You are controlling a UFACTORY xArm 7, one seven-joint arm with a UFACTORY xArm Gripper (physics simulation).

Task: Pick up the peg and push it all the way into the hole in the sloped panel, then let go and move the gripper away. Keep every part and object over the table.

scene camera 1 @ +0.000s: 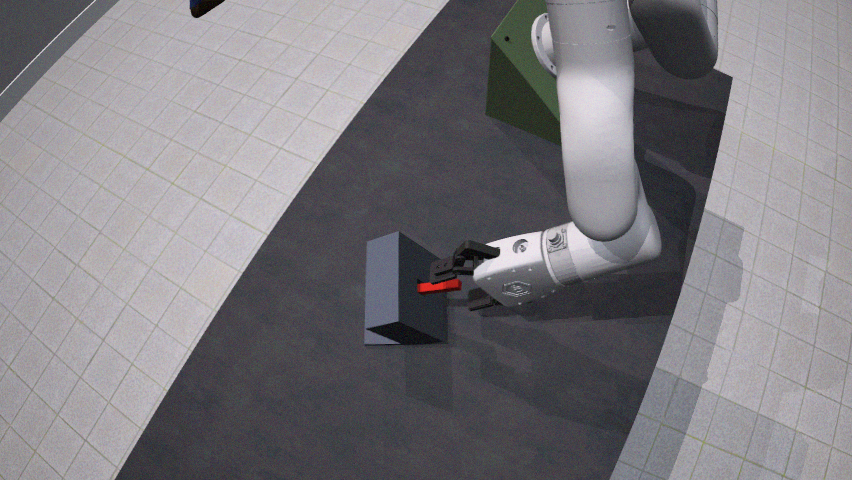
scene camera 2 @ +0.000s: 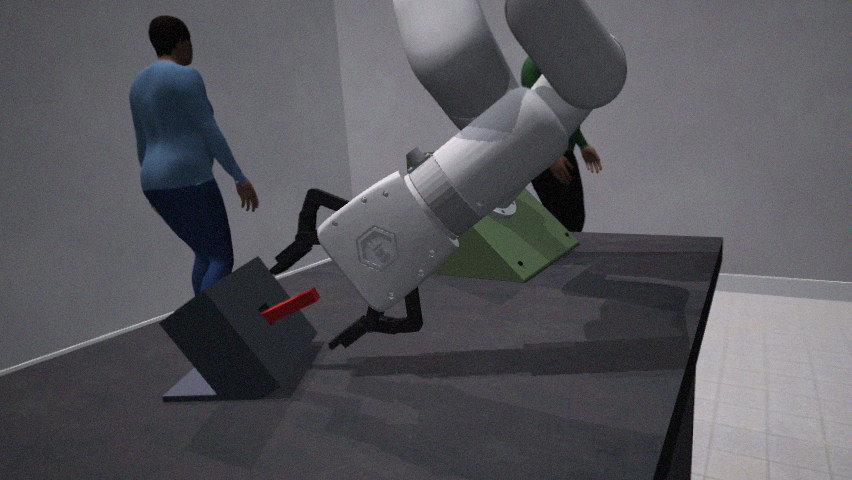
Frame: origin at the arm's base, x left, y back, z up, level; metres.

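Where they show: gripper, fingertip midpoint: (scene camera 1: 450,288) (scene camera 2: 305,307).
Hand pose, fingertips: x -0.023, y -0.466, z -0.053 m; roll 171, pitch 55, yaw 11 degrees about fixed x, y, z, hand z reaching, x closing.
After its pixels a point has its place.
The red peg (scene camera 1: 439,286) @(z -0.045, x -0.038, y -0.472 m) (scene camera 2: 292,304) @(z -0.048, x -0.031, y -0.474 m) is at the hole (scene camera 2: 262,309) @(z -0.057, x -0.068, y -0.478 m) in the sloped panel of the dark grey block (scene camera 1: 381,280) @(z -0.027, x -0.110, y -0.499 m) (scene camera 2: 271,351) @(z -0.083, x -0.034, y -0.508 m). A long part of it sticks out, tilted upward away from the panel. How deep its far end sits is hidden. My gripper (scene camera 1: 456,286) @(z -0.053, x -0.023, y -0.466 m) (scene camera 2: 306,307) @(z -0.053, x -0.023, y -0.466 m) is open wide and tilted toward the panel. In scene camera 2, one finger shows above the peg and the other below it, with gaps on both sides. The upper fingertip is close to the panel's top edge; whether they touch I cannot tell.
The green wedge base (scene camera 1: 518,77) @(z 0.009, x -0.039, y -0.110 m) (scene camera 2: 494,250) @(z -0.072, x 0.056, y -0.121 m) of the arm stands behind on the dark table (scene camera 1: 298,357) @(z -0.119, x -0.201, y -0.627 m) (scene camera 2: 536,417) @(z -0.119, x 0.211, y -0.484 m). The table's edge runs down the right in both views. A person in blue (scene camera 2: 172,125) and one in green (scene camera 2: 578,140) stand beyond the table.
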